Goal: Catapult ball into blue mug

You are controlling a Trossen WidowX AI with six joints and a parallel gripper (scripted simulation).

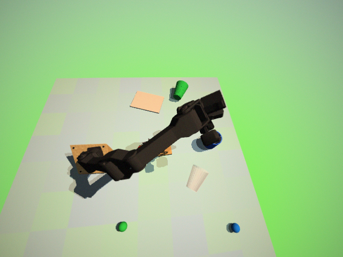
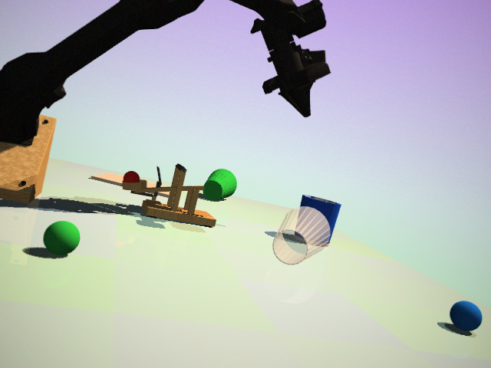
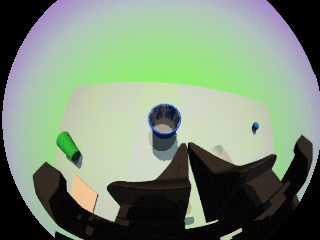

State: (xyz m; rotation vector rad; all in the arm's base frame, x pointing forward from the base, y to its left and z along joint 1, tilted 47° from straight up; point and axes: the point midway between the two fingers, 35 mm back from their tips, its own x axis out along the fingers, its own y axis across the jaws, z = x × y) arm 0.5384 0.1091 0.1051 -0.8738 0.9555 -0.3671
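Right now my gripper tip is 330 mm past the red ball, 10 mm to the right of it and 210 mm above it. Round my gripper tip: blue mug: 100 mm ahead, 20 mm to the left, 240 mm below; then wooden catapult: 260 mm behind, 30 mm to the left, 220 mm below; then catapult frame: 240 mm behind, 10 mm to the left, 190 mm below.
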